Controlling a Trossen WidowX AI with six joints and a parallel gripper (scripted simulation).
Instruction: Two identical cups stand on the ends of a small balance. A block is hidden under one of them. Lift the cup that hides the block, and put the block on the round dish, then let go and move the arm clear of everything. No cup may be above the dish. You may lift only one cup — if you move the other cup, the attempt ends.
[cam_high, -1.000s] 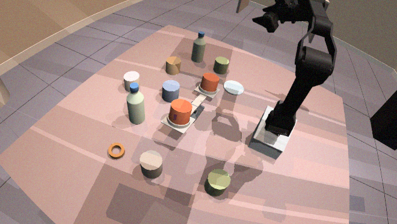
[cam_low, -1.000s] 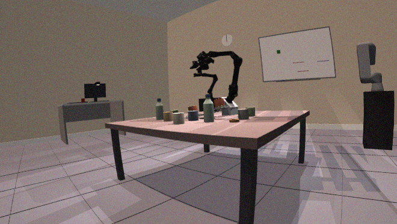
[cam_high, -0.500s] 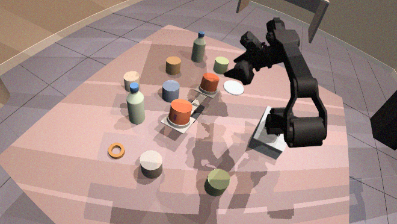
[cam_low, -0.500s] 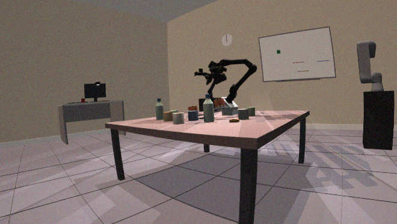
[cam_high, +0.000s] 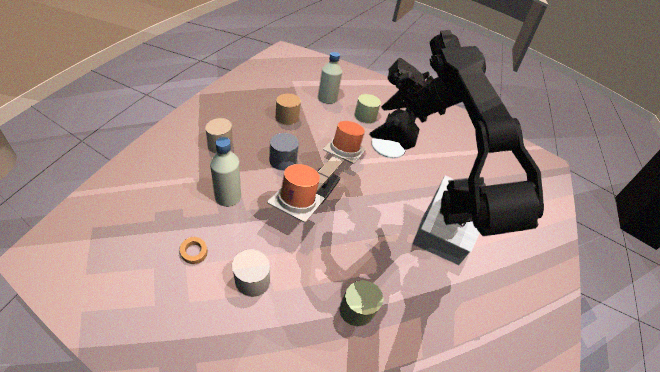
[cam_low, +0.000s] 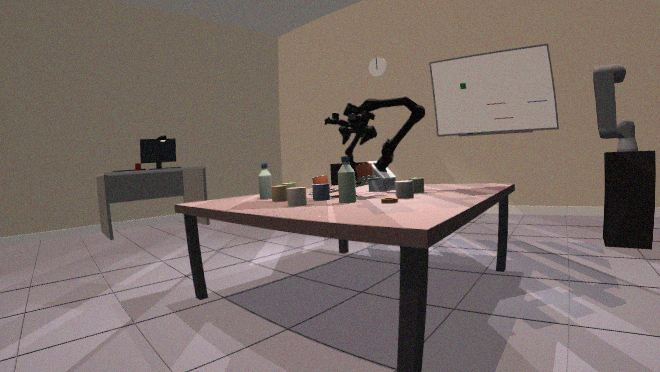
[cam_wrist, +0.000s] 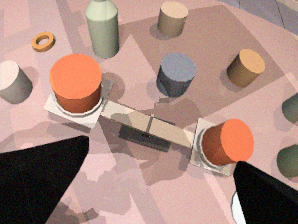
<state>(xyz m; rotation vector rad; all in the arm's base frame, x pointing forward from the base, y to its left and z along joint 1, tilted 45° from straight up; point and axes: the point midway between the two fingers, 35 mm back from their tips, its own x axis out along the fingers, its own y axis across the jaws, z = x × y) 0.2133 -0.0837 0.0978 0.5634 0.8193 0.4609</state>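
Right now the pale green block is 190 mm below my gripper tip, 120 mm to the right of it and 90 mm ahead of it. From my gripper tip the other things lie so: white round dish (240 mm to the right, 230 mm below, 10 mm ahead); blue cup (200 mm below, 200 mm ahead, 10 mm to the right); small balance (210 mm below, 90 mm ahead, 20 mm to the left).
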